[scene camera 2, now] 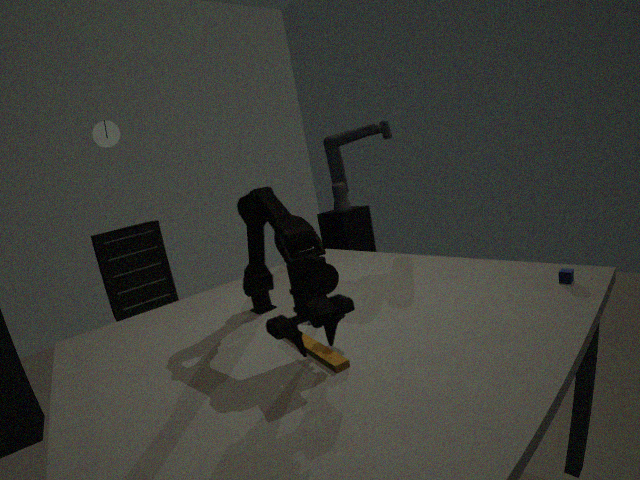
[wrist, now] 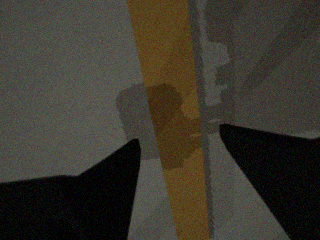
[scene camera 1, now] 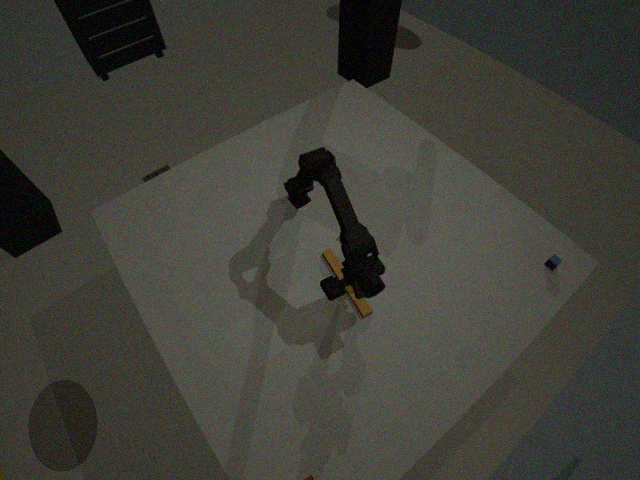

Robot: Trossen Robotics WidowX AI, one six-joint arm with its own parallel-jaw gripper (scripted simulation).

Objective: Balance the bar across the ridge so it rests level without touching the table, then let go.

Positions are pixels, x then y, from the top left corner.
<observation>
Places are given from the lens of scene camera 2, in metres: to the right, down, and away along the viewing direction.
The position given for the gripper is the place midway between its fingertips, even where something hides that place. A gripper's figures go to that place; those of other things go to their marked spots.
gripper [scene camera 2: 318,350]: 0.00, 0.24, 0.76
yellow-orange bar [scene camera 2: 332,360]: 0.03, 0.24, 0.69
</observation>
